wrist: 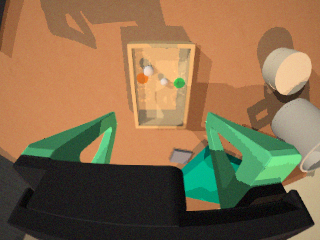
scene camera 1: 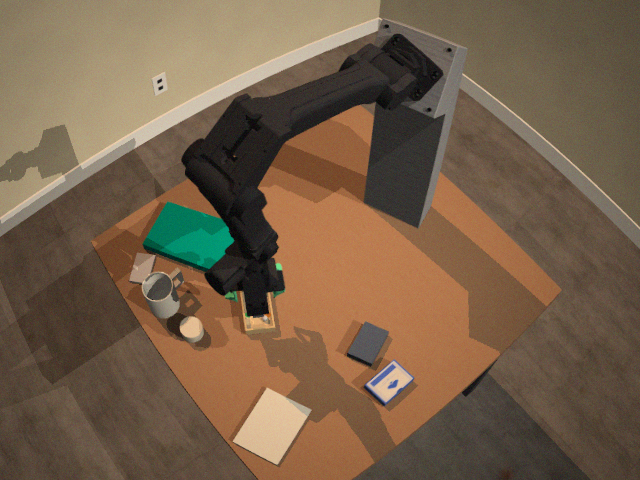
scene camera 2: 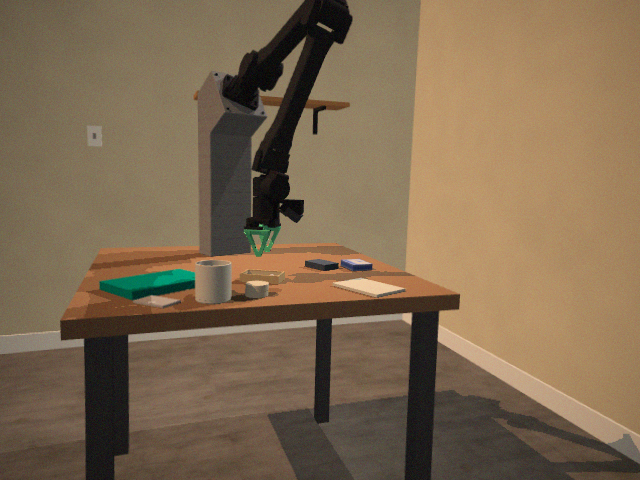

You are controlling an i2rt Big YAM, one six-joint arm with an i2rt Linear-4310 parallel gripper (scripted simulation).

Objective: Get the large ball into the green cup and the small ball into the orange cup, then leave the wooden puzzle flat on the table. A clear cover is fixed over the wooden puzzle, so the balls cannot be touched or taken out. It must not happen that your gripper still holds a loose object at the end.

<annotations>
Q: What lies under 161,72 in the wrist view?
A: A wooden puzzle.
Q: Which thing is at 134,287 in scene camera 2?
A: A green block.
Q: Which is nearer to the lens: the cream pad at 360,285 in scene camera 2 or the grey mug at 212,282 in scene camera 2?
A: The grey mug.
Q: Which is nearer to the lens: the green block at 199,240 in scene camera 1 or the dark box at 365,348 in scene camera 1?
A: The dark box.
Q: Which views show the green block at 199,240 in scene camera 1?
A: The wrist view, scene camera 1 and scene camera 2: all of them.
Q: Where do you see a grey mug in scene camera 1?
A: At 156,286
</annotations>
